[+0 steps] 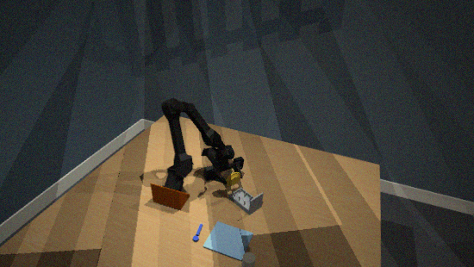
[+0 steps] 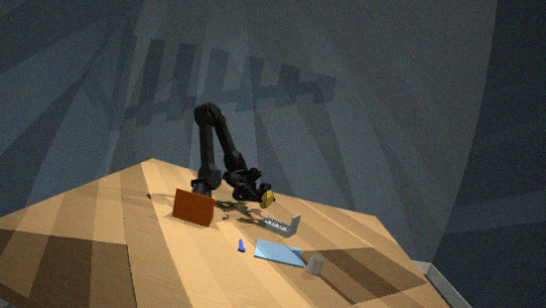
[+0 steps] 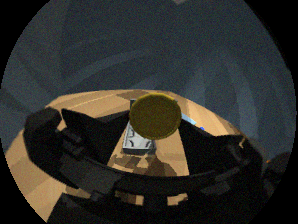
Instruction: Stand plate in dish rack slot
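The grey dish rack is 70 mm below my gripper tip, 60 mm ahead of it and 10 mm to the right of it. Also, from my gripper tip: yellow plate (10 mm behind); then small blue utensil (240 mm to the right, 90 mm below, 50 mm behind); then light blue mat (220 mm to the right, 90 mm below, 70 mm ahead).
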